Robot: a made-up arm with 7 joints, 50 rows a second.
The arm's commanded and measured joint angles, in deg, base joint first. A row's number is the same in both.
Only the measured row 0 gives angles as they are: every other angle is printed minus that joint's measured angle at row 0.
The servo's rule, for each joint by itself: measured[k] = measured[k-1] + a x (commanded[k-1-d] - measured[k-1]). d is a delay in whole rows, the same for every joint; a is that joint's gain. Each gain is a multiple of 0.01, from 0.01 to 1. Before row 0 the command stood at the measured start. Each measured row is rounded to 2 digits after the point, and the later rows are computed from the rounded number. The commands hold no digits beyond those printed.
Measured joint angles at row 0:
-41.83 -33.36 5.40 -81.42 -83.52 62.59 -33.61
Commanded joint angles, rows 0 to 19:
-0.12 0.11 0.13 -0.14 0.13 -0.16 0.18
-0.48 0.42 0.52 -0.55 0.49 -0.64 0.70
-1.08 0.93 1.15 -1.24 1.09 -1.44 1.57
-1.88 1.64 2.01 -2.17 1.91 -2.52 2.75
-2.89 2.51 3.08 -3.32 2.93 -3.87 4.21
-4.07 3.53 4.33 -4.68 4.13 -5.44 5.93
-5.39 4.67 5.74 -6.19 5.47 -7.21 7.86
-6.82 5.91 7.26 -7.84 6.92 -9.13 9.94
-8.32 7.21 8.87 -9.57 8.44 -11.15 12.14
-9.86 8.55 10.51 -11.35 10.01 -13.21 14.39
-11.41 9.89 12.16 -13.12 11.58 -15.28 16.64
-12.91 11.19 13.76 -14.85 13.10 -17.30 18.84
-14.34 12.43 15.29 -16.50 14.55 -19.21 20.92
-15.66 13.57 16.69 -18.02 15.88 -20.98 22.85
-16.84 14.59 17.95 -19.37 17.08 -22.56 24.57
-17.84 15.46 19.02 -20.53 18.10 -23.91 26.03
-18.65 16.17 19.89 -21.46 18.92 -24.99 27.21
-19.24 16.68 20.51 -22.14 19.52 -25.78 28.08
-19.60 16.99 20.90 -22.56 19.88 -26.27 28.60
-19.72 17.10 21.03 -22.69 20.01 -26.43 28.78
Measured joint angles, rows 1 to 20:
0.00 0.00 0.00 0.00 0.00 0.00 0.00
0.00 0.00 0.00 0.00 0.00 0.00 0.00
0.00 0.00 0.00 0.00 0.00 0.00 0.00
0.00 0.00 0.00 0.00 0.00 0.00 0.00
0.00 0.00 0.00 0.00 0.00 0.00 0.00
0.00 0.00 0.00 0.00 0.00 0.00 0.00
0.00 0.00 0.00 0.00 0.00 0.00 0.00
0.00 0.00 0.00 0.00 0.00 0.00 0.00
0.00 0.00 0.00 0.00 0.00 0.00 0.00
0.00 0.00 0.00 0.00 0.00 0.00 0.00
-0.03 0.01 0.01 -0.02 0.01 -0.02 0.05
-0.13 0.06 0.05 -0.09 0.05 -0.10 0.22
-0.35 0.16 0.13 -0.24 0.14 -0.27 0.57
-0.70 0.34 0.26 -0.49 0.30 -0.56 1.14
-1.20 0.60 0.46 -0.86 0.54 -0.99 1.94
-1.86 0.95 0.73 -1.36 0.86 -1.57 2.98
-2.67 1.40 1.08 -1.99 1.27 -2.30 4.25
-3.62 1.94 1.51 -2.75 1.78 -3.19 5.73
-4.70 2.57 2.03 -3.64 2.38 -4.22 7.40
-5.89 3.29 2.62 -4.64 3.07 -5.39 9.22
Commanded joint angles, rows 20 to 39:
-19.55 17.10 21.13 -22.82 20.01 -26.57 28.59
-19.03 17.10 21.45 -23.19 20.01 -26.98 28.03
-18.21 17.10 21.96 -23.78 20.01 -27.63 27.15
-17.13 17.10 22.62 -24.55 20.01 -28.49 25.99
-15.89 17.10 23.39 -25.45 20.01 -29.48 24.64
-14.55 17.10 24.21 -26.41 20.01 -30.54 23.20
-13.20 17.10 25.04 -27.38 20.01 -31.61 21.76
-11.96 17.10 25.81 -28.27 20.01 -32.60 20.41
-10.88 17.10 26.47 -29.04 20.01 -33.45 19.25
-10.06 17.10 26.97 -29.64 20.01 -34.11 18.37
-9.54 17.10 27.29 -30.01 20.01 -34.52 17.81
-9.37 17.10 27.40 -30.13 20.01 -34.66 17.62
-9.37 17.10 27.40 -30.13 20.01 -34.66 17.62
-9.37 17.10 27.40 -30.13 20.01 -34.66 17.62
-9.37 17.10 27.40 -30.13 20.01 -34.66 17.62
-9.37 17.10 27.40 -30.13 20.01 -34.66 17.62
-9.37 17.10 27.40 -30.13 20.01 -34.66 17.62
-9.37 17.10 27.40 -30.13 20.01 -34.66 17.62
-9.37 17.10 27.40 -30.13 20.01 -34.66 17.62
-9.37 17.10 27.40 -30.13 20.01 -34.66 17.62
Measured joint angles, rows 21 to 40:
-7.16 4.08 3.29 -5.74 3.84 -6.68 11.15
-8.48 4.93 4.02 -6.92 4.67 -8.06 13.15
-9.83 5.83 4.81 -8.17 5.56 -9.51 15.17
-11.17 6.76 5.64 -9.45 6.49 -11.00 17.17
-12.47 7.70 6.50 -10.74 7.44 -12.50 19.09
-13.71 8.63 7.38 -12.01 8.40 -13.98 20.89
-14.85 9.53 8.26 -13.24 9.35 -15.41 22.53
-15.86 10.39 9.12 -14.40 10.27 -16.76 23.97
-16.72 11.18 9.94 -15.46 11.13 -18.00 25.17
-17.41 11.89 10.72 -16.40 11.93 -19.10 26.11
-17.90 12.52 11.45 -17.23 12.66 -20.07 26.75
-18.16 13.07 12.15 -18.00 13.32 -20.97 27.08
-18.17 13.55 12.84 -18.75 13.92 -21.84 27.10
-17.93 13.98 13.52 -19.50 14.47 -22.70 26.81
-17.46 14.35 14.21 -20.27 14.97 -23.58 26.25
-16.79 14.68 14.91 -21.07 15.42 -24.48 25.46
-15.96 14.97 15.62 -21.89 15.83 -25.41 24.50
-15.04 15.23 16.33 -22.72 16.21 -26.34 23.44
-14.08 15.45 17.04 -23.54 16.55 -27.26 22.35
-13.16 15.65 17.74 -24.33 16.86 -28.15 21.32

